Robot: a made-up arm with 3 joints. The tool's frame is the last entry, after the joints.
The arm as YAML. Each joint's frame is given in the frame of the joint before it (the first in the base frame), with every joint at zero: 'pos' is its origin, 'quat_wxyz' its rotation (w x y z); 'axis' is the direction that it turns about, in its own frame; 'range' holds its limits. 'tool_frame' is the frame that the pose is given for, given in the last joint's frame.
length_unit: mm
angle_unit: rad
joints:
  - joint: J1
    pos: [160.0, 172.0, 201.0]
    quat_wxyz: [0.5, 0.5, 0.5, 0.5]
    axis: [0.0, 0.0, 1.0]
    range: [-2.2, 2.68]
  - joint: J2
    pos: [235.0, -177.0, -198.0]
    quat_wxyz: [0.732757, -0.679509, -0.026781, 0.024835]
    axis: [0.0, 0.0, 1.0]
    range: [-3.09, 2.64]
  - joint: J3
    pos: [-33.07, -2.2, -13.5]
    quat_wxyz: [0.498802, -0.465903, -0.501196, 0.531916]
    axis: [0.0, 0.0, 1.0]
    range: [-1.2, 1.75]
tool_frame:
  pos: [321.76, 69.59, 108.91]
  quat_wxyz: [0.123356, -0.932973, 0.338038, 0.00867]
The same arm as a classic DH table. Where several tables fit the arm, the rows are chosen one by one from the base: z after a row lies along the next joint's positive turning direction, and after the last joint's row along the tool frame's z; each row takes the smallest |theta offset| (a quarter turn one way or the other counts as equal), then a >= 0, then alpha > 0; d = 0 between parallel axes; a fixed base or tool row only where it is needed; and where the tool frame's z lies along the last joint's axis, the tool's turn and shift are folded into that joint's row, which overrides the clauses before.
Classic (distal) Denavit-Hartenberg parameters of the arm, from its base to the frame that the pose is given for. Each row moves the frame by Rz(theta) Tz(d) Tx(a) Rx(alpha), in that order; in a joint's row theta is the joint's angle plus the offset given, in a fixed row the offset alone. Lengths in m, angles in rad.
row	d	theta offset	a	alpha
base (fixed)	0.201	1.5708	0.172	1.5708
J1	-0.0234	0.0733	0.2214	-1.4956
J2	-0.2099	-1.5077	-0.0001	1.5073
J3	0.7546	-0.2818	-0.2904	2.8936
tool (fixed)	0.6318	-2.7238	0	0
Joint limits (rad, base to tool): -2.2..2.68 -3.09..2.64 -1.2..1.75

